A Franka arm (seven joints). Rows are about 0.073 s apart.
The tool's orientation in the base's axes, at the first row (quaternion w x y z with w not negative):
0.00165, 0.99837, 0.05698, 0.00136
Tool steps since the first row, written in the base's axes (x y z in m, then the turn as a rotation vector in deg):
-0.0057, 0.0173, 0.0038, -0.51, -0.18, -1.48
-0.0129, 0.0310, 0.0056, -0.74, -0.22, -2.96
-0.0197, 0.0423, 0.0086, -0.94, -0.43, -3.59
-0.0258, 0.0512, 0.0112, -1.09, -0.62, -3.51
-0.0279, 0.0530, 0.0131, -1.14, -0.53, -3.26
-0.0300, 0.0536, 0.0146, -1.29, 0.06, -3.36
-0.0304, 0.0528, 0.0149, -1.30, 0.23, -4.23
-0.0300, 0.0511, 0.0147, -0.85, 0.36, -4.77
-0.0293, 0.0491, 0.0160, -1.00, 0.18, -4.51
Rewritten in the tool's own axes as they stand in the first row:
-0.0037, -0.0178, -0.0039, -0.53, 0.12, 1.48
-0.0093, -0.0322, -0.0057, -0.77, 0.12, 2.96
-0.0147, -0.0442, -0.0088, -0.99, 0.31, 3.59
-0.0198, -0.0538, -0.0114, -1.16, 0.48, 3.51
-0.0217, -0.0558, -0.0133, -1.20, 0.39, 3.26
-0.0237, -0.0566, -0.0149, -1.28, -0.22, 3.36
-0.0242, -0.0559, -0.0152, -1.28, -0.39, 4.23
-0.0240, -0.0541, -0.0149, -0.82, -0.47, 4.77
-0.0235, -0.0521, -0.0162, -0.98, -0.31, 4.51

